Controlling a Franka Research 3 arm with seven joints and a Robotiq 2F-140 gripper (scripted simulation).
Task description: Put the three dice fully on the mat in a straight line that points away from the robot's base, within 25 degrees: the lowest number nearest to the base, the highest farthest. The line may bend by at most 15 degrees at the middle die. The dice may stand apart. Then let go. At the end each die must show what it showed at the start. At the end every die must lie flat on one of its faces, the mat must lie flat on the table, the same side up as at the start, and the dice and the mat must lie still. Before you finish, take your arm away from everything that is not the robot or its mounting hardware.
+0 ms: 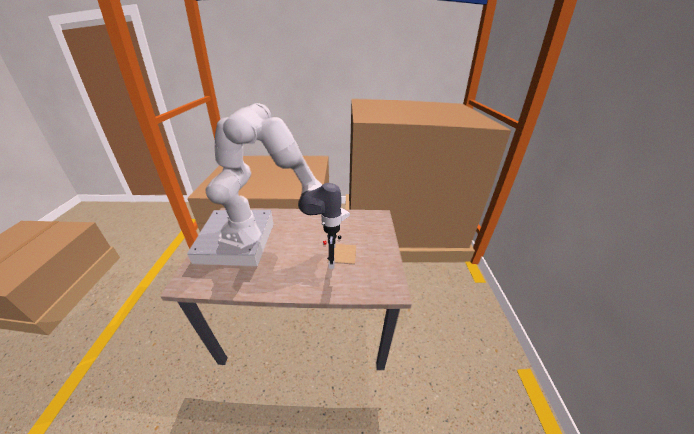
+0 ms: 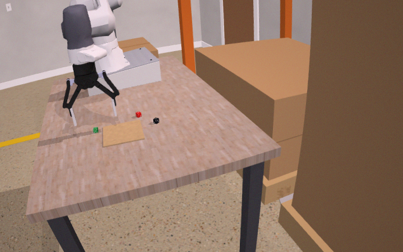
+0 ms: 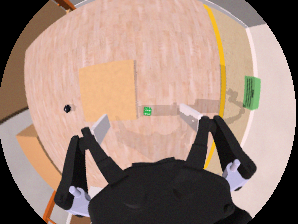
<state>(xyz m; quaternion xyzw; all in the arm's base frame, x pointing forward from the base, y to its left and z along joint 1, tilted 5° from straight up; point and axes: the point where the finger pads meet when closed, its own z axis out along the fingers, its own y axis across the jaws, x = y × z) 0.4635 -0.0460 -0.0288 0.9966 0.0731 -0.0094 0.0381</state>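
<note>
Right now the green die is 1 cm behind my hand, 1 cm to the right of it and 5 cm below it. Round my hand: tan mat (4 cm ahead, 9 cm to the left, 6 cm below); then red die (7 cm behind, 15 cm to the left, 5 cm below); then black die (21 cm to the left, 5 cm below).
</note>
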